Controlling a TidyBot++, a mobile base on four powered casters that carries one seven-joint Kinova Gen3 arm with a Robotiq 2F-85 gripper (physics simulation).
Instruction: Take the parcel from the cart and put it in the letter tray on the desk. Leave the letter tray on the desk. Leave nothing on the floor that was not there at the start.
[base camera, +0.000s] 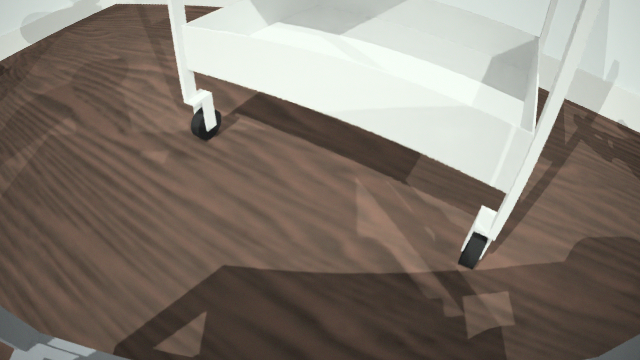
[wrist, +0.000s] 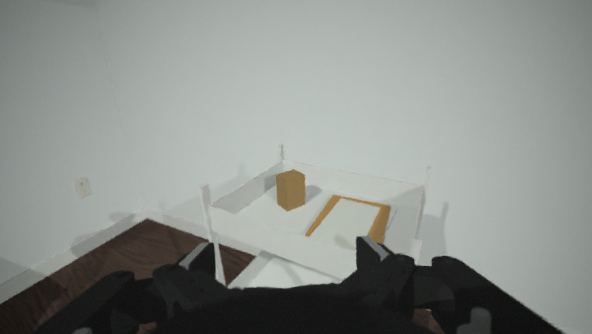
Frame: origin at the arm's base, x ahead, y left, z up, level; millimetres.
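Seen in the pictures: gripper, fingertip midpoint: (wrist: 286, 255).
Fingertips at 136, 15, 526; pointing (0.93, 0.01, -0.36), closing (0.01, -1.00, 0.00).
Pixels of each thing's middle, then the offset from my fingertips to it, as dx, dy, dz. Level surfaces: height alone.
- brown upright box, body centre: (wrist: 290, 189) +507, -7, -215
- brown board with a white sheet, body centre: (wrist: 346, 224) +386, -136, -248
- wooden floor, surface height: dz -922
The parcel, a brown upright box (wrist: 290, 190), stands in the top tray of the white cart (base camera: 320, 85) (wrist: 250, 234), toward its back left corner in the wrist view. My gripper (wrist: 286, 255) is open, with its two black fingertips wide apart at the bottom of the wrist view. Nothing is between the fingers. The parcel lies beyond them, at a distance, a little above the middle of the gap in the picture. The letter tray and the desk do not show in either view.
A brown board with a white sheet (wrist: 353, 216) lies in the cart's top tray, right of the parcel. Thin corner posts rise above the tray rim. Walls stand behind the cart. Black casters (base camera: 205, 124) (base camera: 472, 251) stand on the wooden floor (base camera: 225, 200).
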